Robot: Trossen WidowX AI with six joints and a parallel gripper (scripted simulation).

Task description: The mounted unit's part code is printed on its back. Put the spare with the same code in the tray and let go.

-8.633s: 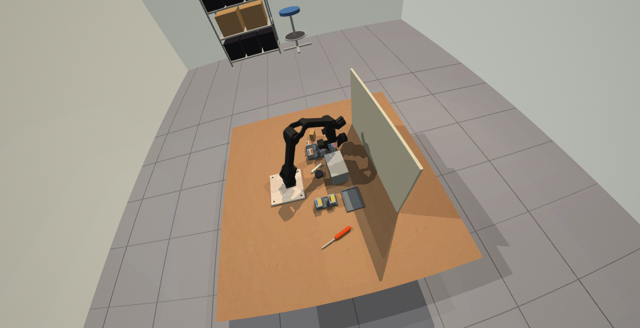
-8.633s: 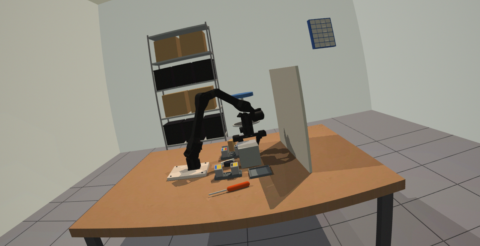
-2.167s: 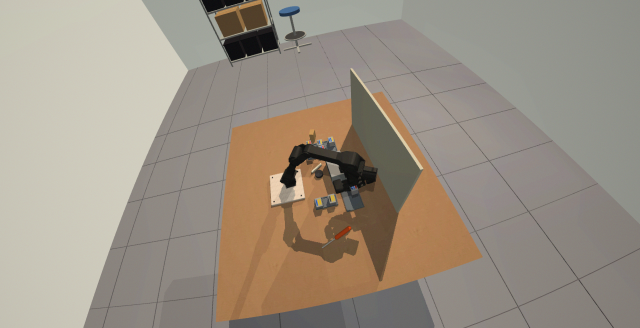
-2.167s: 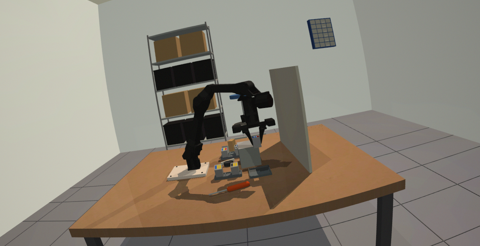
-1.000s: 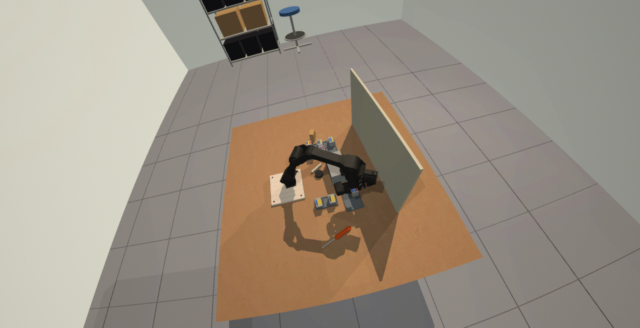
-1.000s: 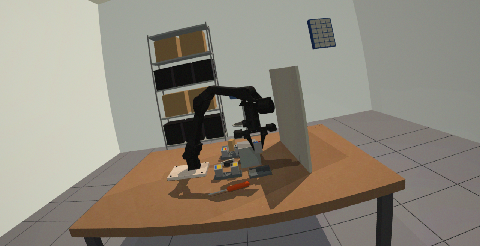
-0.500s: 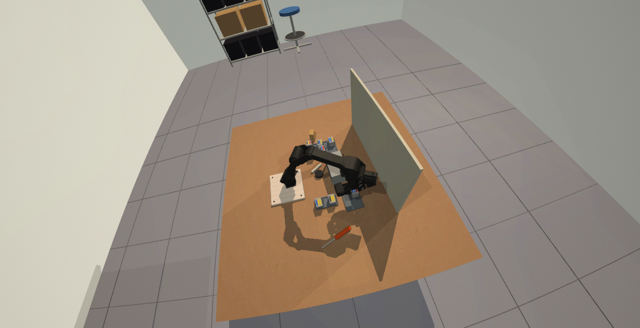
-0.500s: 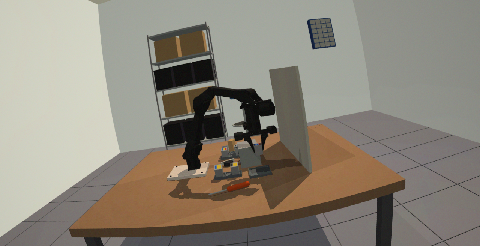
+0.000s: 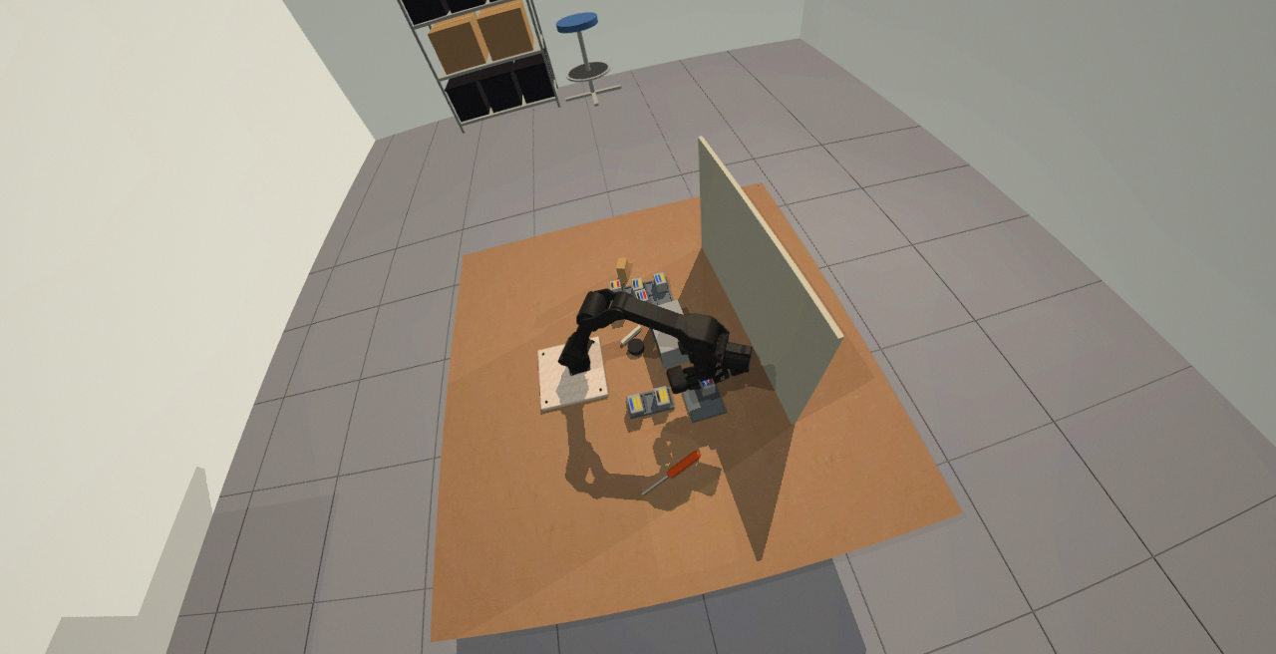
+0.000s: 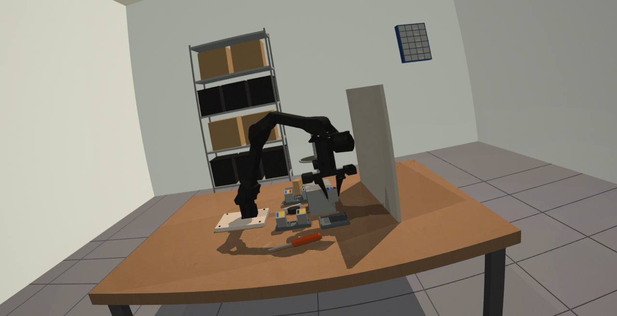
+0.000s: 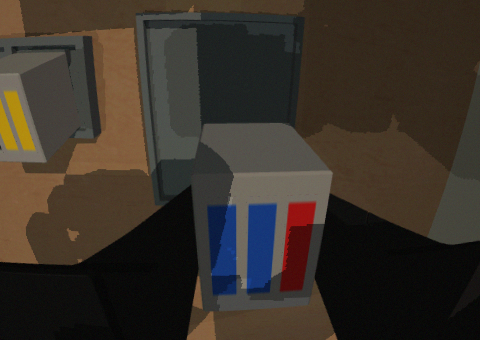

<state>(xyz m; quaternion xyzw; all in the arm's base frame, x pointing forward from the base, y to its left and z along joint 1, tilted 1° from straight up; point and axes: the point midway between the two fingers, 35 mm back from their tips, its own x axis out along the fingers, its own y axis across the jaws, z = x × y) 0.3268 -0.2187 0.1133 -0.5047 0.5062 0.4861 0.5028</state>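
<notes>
The grey tray lies 9 cm below my gripper tip, 1 cm to the left of it and 1 cm behind it. Round my gripper tip: grey mounted unit: 21 cm to the left, 4 cm below, 3 cm behind; grey spare: 2 cm above; black tape roll: 22 cm to the left, 14 cm behind, 8 cm below.
</notes>
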